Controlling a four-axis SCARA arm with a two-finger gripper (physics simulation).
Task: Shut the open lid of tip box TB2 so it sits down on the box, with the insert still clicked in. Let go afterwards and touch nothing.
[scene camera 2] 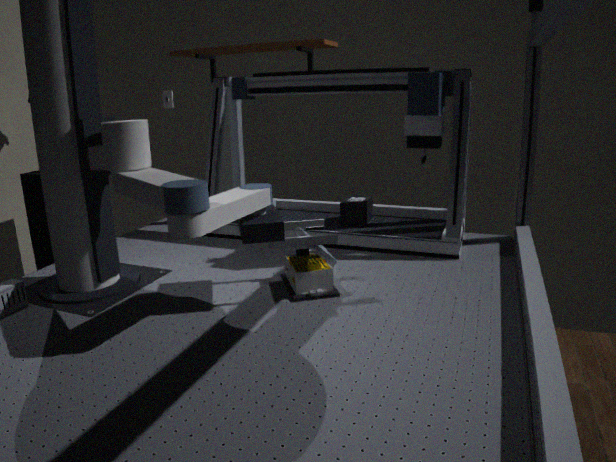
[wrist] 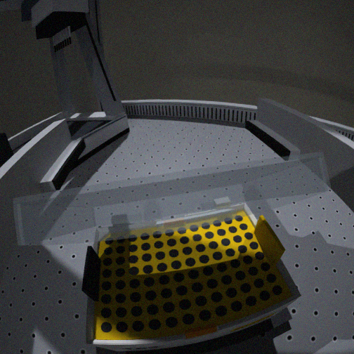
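Seen in the pictures: gripper, fingertip midpoint: (scene camera 2: 330, 230); arm's base at its link origin: (scene camera 2: 90, 288).
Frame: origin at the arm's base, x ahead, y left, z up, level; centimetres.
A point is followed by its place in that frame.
Tip box TB2 (scene camera 2: 312, 283) @(x 55.7, y 10.8, z 4.4 cm) (wrist: 93, 322) stands upright on a dark base. Its yellow holed insert (scene camera 2: 309, 263) @(x 53.0, y 16.1, z 7.0 cm) (wrist: 190, 275) lies level inside, between the walls; whether it is clicked in I cannot tell. The clear lid (scene camera 2: 327, 255) @(x 58.6, y 12.7, z 10.6 cm) (wrist: 172, 197) is raised at the box's far edge and tilted, seen almost edge-on as a wide band in the wrist view. My gripper (scene camera 2: 320, 233) @(x 57.3, y 18.8, z 14.5 cm) (wrist: 165, 117) is shut on the lid, one finger at each end of it, above the box. The finger contact is blurred by the clear plastic. A dark upright tab (wrist: 90, 276) and a yellow one (wrist: 269, 241) stand at the box's sides.
A gantry frame (scene camera 2: 461, 150) @(x 83.7, y 51.9, z 29.7 cm) stands behind the box, with a black block (scene camera 2: 356, 212) @(x 54.6, y 51.5, z 10.7 cm) on its bed. An orange-brown shelf board (scene camera 2: 255, 48) is above. The arm's column (scene camera 2: 70, 150) @(x 5.6, y -5.0, z 35.3 cm) stands at the left. A pale rail (scene camera 2: 540, 310) @(x 102.6, y 6.2, z 6.0 cm) edges the perforated table (scene camera 2: 400, 325) @(x 76.8, y 2.5, z 1.3 cm) at the right.
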